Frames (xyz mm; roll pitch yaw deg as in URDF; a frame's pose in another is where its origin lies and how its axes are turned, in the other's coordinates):
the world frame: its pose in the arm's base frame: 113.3 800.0 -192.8 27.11 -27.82 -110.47
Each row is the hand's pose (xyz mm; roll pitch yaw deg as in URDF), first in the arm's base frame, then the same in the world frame.
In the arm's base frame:
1: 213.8 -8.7 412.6 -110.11 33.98 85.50
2: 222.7 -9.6 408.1 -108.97 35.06 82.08
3: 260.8 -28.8 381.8 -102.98 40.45 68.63
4: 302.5 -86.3 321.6 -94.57 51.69 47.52
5: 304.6 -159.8 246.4 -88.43 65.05 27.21
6: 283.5 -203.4 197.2 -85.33 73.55 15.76
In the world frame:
1: 921.5 425.9 4.7 -91.22 0.28 -165.00
2: 917.4 432.3 -1.9 -88.19 2.25 -167.29
3: 909.3 458.4 -43.8 -74.83 11.54 -174.79
4: 915.9 478.5 -134.5 -53.19 29.00 179.16
5: 941.1 458.3 -234.6 -26.76 45.53 -176.21
6: 960.8 424.2 -291.3 -5.26 52.15 -166.08

